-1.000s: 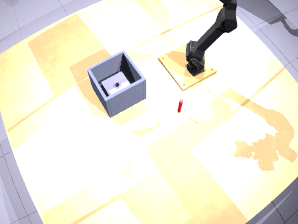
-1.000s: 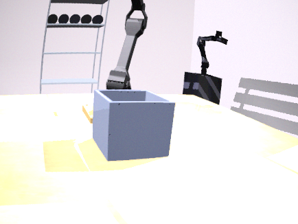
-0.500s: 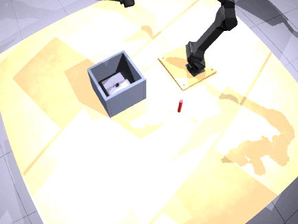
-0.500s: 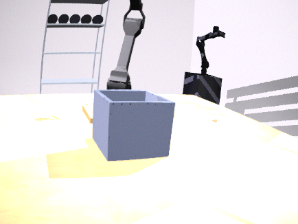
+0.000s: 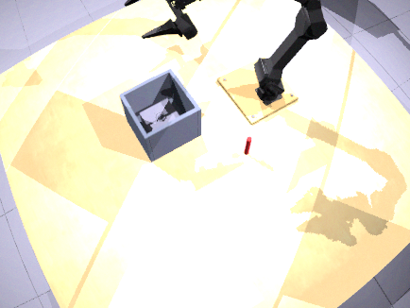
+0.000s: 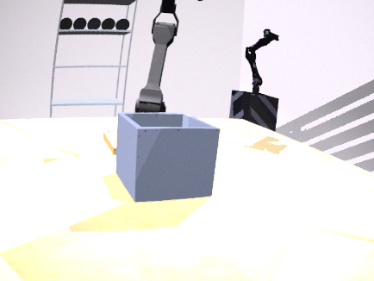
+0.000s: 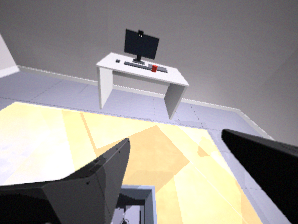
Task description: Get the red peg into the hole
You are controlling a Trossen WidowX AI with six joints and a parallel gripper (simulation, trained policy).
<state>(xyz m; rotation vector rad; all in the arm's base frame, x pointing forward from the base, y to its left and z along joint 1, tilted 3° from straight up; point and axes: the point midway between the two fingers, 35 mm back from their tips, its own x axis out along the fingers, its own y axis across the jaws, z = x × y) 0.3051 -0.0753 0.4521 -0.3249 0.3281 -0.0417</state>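
Right now my gripper tip is 41 cm above the red peg, 19 cm to the right of it and 19 cm past it. The rest, counted from my gripper tip: pale plate 40 cm below, 3 cm behind, 1 cm to the left.
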